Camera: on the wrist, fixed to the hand. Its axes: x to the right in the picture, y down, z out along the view.
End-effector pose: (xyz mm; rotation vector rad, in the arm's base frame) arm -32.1 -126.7 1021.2 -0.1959 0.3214 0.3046
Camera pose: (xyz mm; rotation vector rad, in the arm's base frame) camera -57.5 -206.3 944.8 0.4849 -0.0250 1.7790
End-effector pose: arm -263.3 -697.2 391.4 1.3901 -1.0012 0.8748
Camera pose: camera -213.5 -600.2 361.2 -0.8219 2.3541 -1.7771
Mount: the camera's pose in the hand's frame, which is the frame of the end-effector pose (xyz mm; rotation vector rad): -18.0 -55.5 -97.0 0.3099 -0.4776 1.5431
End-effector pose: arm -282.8 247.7 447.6 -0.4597 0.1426 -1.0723
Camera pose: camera -368.7 213.1 382.5 -0.1907 -0.1056 0.5371
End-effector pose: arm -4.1 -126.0 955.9 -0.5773 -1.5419 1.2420
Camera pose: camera 102.7 -120.2 993.0 1.2454 0.9098 -2.4834
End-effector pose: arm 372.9 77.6 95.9 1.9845 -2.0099 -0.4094
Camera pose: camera 462.4 94.8 163.0 0.0649 3.0409 0.1472
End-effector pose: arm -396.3 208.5 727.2 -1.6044 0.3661 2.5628
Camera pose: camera -292.2 238.5 694.4 0.2230 -1.3599 -1.7338
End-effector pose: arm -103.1 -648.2 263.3 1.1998 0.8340 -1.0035
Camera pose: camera -161.5 -553.4 242.9 1.3208 -0.6754 -0.0564
